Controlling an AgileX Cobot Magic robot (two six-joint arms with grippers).
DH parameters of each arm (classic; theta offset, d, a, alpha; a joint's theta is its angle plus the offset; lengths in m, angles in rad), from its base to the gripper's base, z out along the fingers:
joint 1: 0 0.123 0 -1.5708
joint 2: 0.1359 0 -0.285 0
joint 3: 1.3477 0 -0.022 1.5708
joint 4: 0 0.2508 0 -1.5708
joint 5: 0 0 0.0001 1.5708
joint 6: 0 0.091 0 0
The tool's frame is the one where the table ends.
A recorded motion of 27 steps. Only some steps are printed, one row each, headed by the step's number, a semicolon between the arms.
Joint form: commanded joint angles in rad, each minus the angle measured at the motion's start. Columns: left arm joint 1, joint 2, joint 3, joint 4, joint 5, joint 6; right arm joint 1, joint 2, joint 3, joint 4, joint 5, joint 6.
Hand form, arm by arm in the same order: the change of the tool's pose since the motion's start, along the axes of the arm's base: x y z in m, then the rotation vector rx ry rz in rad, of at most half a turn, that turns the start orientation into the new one. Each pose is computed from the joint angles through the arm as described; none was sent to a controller.
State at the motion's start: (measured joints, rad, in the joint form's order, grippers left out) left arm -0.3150 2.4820 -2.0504 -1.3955 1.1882 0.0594; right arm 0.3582 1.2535 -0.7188 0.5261 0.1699 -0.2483
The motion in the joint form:
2: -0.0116 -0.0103 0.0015 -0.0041 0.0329 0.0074; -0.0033 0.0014 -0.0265 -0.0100 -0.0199 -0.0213
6: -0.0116 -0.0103 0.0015 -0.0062 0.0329 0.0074; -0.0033 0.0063 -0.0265 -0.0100 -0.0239 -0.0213
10: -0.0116 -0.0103 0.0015 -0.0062 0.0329 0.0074; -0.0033 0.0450 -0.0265 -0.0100 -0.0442 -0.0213
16: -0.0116 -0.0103 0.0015 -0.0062 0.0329 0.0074; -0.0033 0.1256 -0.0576 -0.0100 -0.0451 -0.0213
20: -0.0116 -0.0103 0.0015 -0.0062 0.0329 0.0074; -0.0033 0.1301 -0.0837 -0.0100 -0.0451 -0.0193
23: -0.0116 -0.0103 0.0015 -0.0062 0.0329 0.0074; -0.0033 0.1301 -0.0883 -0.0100 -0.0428 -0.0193
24: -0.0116 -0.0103 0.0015 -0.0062 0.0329 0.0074; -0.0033 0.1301 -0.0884 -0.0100 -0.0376 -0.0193
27: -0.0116 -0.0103 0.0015 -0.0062 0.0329 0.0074; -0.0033 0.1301 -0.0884 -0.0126 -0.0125 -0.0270
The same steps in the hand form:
2: -0.0063 -0.0054 0.0060 -0.0151 -0.0055 -0.0428; 0.0051 -0.0001 0.0091 -0.0137 -0.0521 0.0035
6: -0.0062 -0.0054 0.0062 -0.0170 -0.0049 -0.0421; 0.0060 0.0000 0.0081 -0.0150 -0.0511 0.0017
10: -0.0062 -0.0054 0.0062 -0.0170 -0.0049 -0.0421; 0.0124 0.0014 -0.0009 -0.0266 -0.0328 -0.0069
16: -0.0062 -0.0054 0.0062 -0.0170 -0.0049 -0.0421; 0.0269 0.0068 -0.0138 -0.0439 0.0128 -0.0064
20: -0.0062 -0.0054 0.0062 -0.0170 -0.0049 -0.0421; 0.0312 0.0084 -0.0072 -0.0348 -0.0067 -0.0079
23: -0.0062 -0.0054 0.0062 -0.0170 -0.0049 -0.0421; 0.0317 0.0087 -0.0059 -0.0334 -0.0090 -0.0070
24: -0.0062 -0.0054 0.0062 -0.0170 -0.0049 -0.0421; 0.0314 0.0088 -0.0062 -0.0338 -0.0044 -0.0046
27: -0.0062 -0.0054 0.0062 -0.0170 -0.0049 -0.0421; 0.0299 0.0094 -0.0078 -0.0438 0.0143 0.0123

